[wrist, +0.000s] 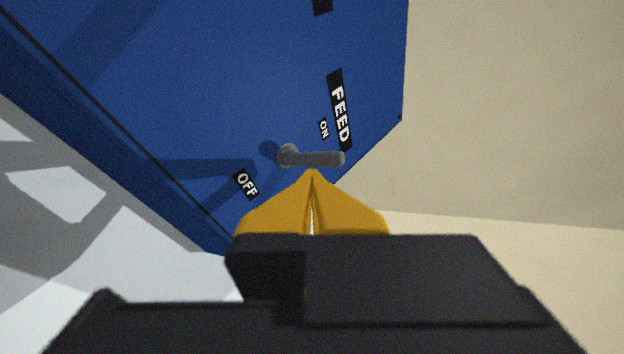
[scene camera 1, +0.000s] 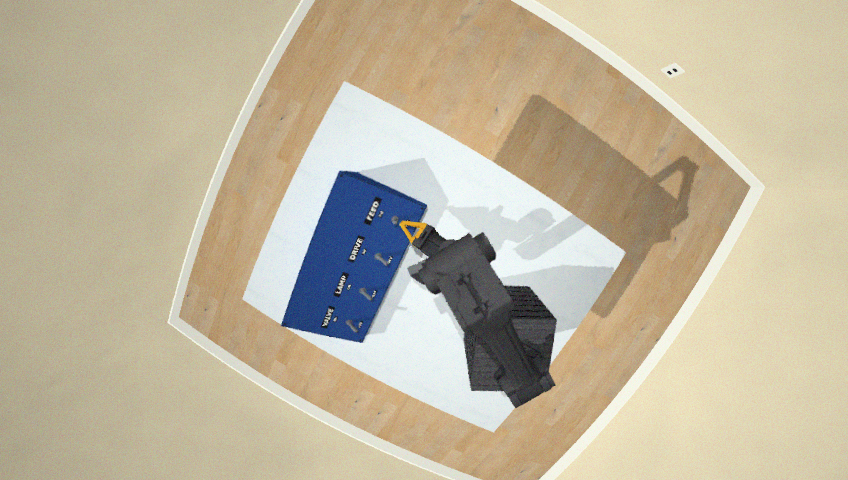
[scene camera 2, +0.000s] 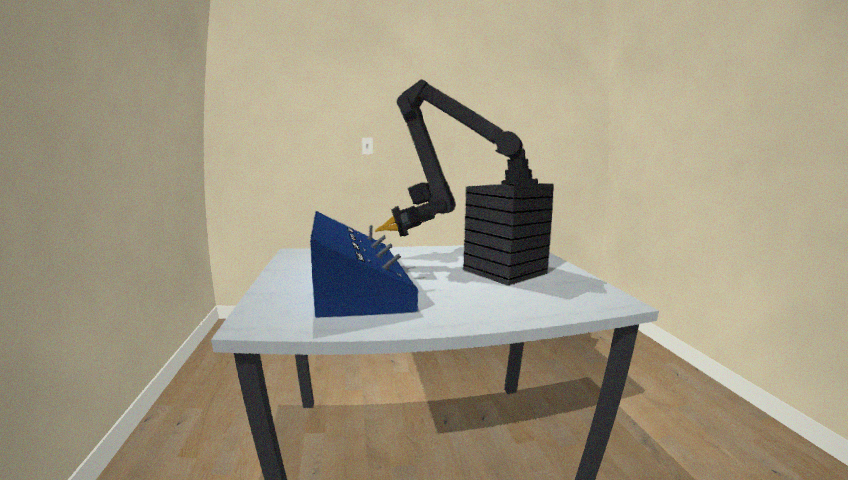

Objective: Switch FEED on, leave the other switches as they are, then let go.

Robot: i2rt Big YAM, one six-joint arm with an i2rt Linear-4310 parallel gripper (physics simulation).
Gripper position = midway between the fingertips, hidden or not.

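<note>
Feed lever [wrist: 316, 158], visible. My gripper [wrist: 311, 176], visible too.
</note>
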